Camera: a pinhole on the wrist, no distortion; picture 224 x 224 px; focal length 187.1 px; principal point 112.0 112.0 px. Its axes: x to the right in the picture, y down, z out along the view. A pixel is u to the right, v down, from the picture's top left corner.
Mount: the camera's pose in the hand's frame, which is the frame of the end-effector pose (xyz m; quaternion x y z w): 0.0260 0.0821 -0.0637 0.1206 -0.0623 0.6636 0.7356
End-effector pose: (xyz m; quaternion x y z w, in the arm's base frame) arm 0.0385 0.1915 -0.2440 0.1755 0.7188 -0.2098 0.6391
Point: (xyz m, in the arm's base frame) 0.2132 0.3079 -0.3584
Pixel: outside the picture
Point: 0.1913 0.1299 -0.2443
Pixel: 111.2 160.6
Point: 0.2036 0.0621 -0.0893
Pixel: outside the picture
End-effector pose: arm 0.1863 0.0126 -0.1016 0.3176 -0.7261 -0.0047 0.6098
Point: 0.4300 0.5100 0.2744
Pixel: behind the camera
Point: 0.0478 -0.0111 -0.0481
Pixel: 146.9 87.6
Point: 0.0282 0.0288 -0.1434
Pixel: 142.4 186.6
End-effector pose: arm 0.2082 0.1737 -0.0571 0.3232 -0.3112 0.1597 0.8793
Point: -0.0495 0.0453 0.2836
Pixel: 209.3 140.0
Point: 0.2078 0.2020 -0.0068
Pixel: 75.6 101.0
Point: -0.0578 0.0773 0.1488
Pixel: 197.2 192.0
